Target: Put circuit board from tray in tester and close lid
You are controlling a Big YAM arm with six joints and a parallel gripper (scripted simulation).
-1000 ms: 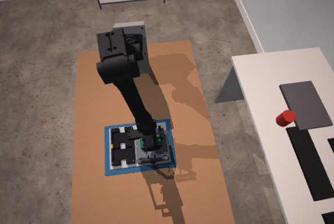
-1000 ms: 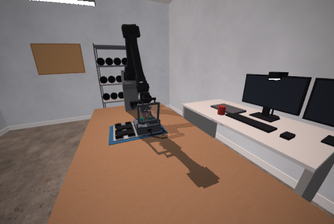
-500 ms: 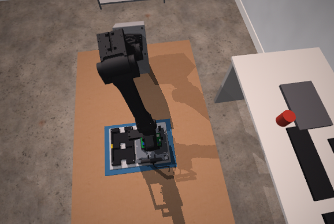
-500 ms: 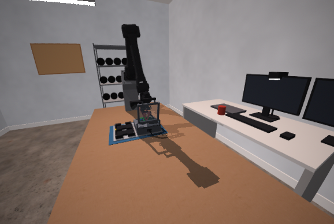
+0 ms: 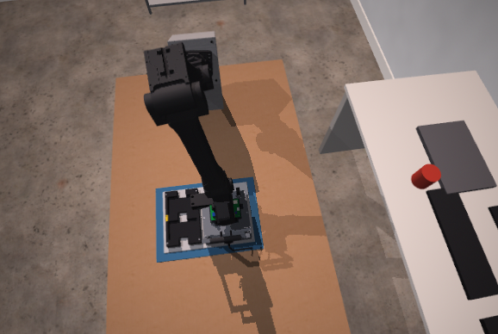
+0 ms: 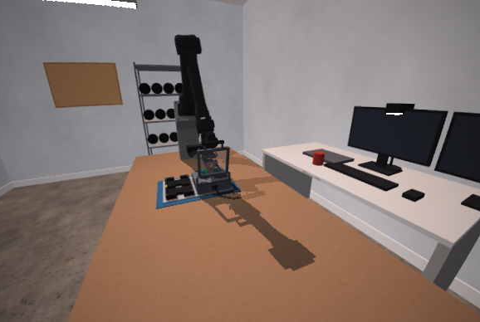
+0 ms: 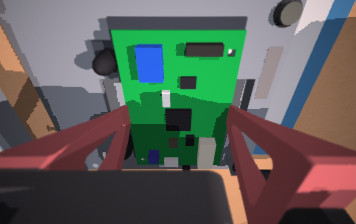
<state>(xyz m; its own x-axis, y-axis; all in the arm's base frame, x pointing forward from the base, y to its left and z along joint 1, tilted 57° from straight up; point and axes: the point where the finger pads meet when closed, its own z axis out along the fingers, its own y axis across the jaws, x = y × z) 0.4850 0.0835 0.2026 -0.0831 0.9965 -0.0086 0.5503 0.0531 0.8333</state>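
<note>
Right now the green circuit board is right at my hand. Also, from my hand: clear lid: 120 mm ahead, 20 mm to the left, 100 mm above.
</note>
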